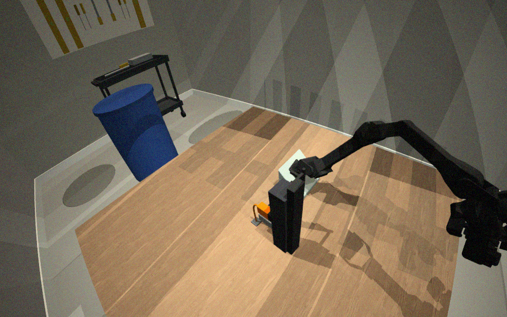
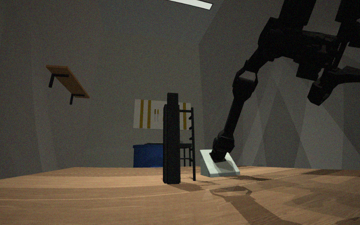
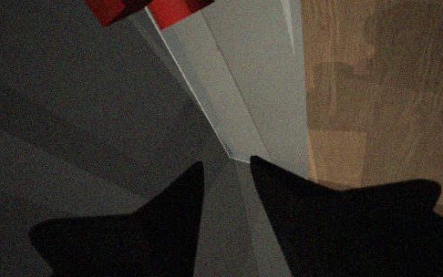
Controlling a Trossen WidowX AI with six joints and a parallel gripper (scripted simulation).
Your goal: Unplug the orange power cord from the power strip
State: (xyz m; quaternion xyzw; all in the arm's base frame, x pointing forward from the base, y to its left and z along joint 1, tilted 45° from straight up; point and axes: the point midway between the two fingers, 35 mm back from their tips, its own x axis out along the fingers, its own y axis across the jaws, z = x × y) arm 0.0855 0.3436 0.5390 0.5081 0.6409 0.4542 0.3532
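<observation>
My gripper tip is now 610 mm to the left of the orange plug, 170 mm short of it and 60 mm above it. Round my gripper tip: grey anchor (680 mm to the right, 190 mm below, 160 mm ahead).
</observation>
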